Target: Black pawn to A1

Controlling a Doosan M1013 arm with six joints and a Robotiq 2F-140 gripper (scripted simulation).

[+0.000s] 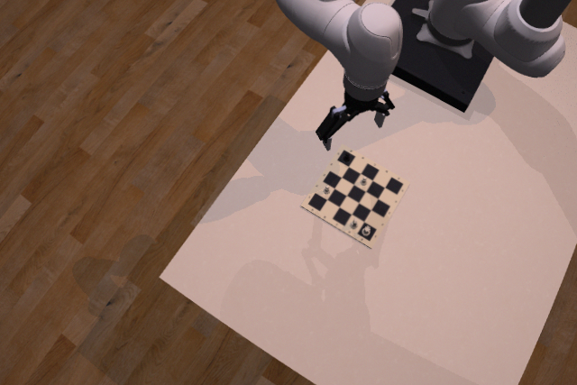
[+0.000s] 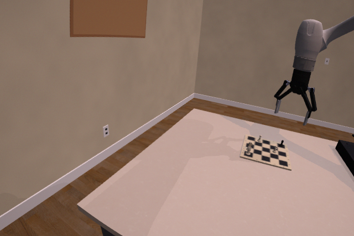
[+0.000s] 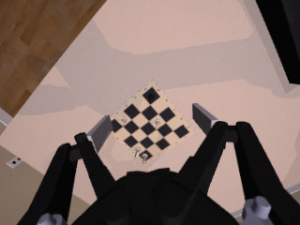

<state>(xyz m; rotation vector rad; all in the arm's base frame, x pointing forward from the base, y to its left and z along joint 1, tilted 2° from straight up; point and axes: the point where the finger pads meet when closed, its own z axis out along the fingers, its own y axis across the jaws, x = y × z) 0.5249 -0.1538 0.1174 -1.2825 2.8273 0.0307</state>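
Right now the black pawn is 140 mm below my hand. Round my hand: chessboard (160 mm below, 90 mm ahead, 60 mm to the left).
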